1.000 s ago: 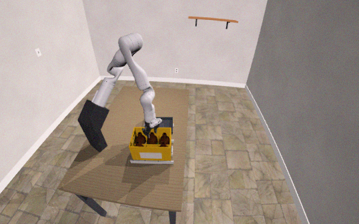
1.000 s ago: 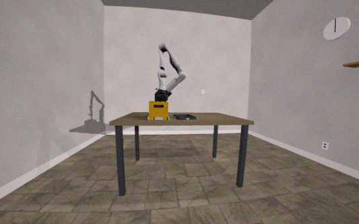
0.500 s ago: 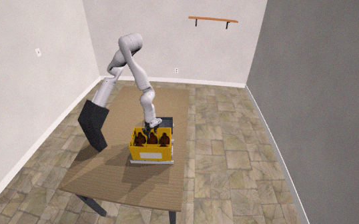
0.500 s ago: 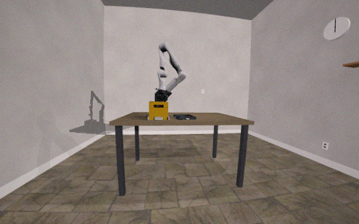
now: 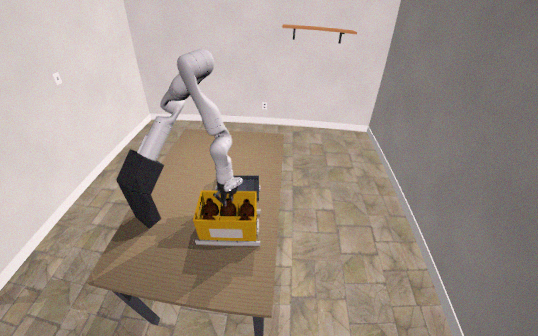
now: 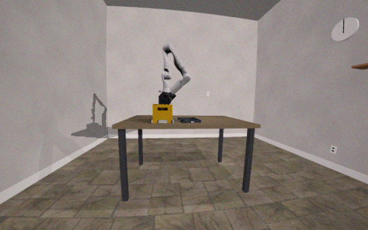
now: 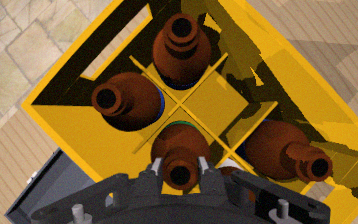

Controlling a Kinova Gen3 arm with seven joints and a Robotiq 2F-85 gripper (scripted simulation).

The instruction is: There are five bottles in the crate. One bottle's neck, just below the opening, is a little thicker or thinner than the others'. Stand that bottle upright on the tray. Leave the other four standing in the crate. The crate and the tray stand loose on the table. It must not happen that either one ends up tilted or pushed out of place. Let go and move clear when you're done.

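The yellow crate lies 7 cm below my hand, 5 cm to the right of it and 1 cm ahead of it. Also, from my hand: dark grey tray (24 cm to the left, 14 cm below, 2 cm behind).
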